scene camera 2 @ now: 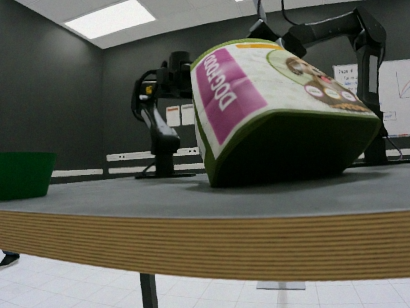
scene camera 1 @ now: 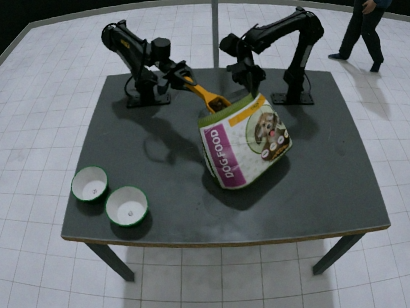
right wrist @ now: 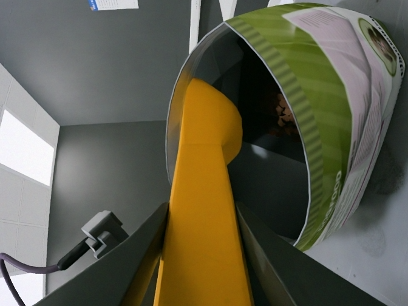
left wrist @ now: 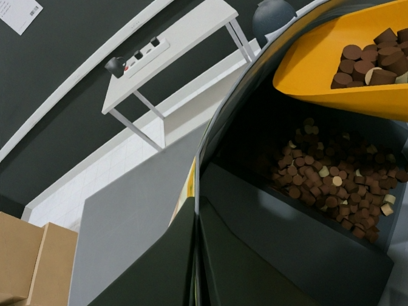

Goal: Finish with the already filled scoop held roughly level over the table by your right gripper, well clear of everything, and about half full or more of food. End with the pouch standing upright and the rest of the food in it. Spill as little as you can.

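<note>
The dog food pouch is tilted, its mouth toward the arms and a lower edge low at the table. Brown and pale kibble lies inside it. My left gripper is shut on the pouch's rim; the pouch hides its tips in scene camera 2. My right gripper is shut on the handle of the orange scoop. The scoop's bowl is at the pouch's mouth, partly inside, and holds a heap of kibble. Its exact fill is cut off by the left wrist view.
Two white bowls with green outsides, one farther left and one nearer the front, stand on the table at front left. A green bowl side shows in scene camera 2. The arm bases stand at the table's back.
</note>
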